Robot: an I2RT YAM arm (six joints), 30 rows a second.
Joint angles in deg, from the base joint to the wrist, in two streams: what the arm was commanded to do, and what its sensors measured. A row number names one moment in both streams.
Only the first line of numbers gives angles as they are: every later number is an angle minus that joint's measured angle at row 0.
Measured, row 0: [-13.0, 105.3, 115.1, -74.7, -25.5, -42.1]
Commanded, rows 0 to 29: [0.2, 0.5, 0.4, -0.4, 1.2, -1.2]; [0.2, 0.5, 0.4, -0.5, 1.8, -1.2]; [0.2, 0.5, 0.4, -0.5, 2.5, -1.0]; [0.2, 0.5, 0.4, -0.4, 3.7, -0.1]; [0.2, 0.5, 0.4, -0.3, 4.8, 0.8]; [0.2, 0.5, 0.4, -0.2, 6.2, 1.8]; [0.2, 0.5, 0.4, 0.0, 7.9, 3.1]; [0.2, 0.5, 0.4, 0.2, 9.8, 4.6]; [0.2, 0.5, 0.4, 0.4, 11.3, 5.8]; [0.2, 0.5, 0.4, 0.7, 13.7, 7.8]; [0.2, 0.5, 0.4, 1.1, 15.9, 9.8]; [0.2, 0.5, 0.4, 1.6, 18.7, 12.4]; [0.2, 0.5, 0.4, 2.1, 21.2, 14.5]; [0.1, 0.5, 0.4, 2.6, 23.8, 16.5]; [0.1, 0.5, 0.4, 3.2, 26.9, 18.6]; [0.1, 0.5, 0.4, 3.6, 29.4, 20.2]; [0.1, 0.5, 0.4, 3.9, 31.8, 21.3]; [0.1, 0.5, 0.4, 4.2, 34.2, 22.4]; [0.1, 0.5, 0.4, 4.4, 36.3, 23.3]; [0.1, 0.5, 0.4, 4.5, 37.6, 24.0]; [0.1, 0.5, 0.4, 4.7, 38.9, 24.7]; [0.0, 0.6, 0.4, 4.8, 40.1, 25.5]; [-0.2, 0.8, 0.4, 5.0, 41.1, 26.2]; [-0.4, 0.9, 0.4, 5.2, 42.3, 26.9]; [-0.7, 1.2, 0.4, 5.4, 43.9, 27.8]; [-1.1, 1.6, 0.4, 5.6, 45.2, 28.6]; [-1.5, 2.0, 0.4, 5.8, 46.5, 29.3]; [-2.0, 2.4, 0.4, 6.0, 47.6, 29.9]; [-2.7, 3.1, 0.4, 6.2, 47.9, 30.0]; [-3.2, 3.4, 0.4, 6.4, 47.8, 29.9]
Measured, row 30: [-1.3, 0.8, 0.0, 5.9, 42.6, 26.3]
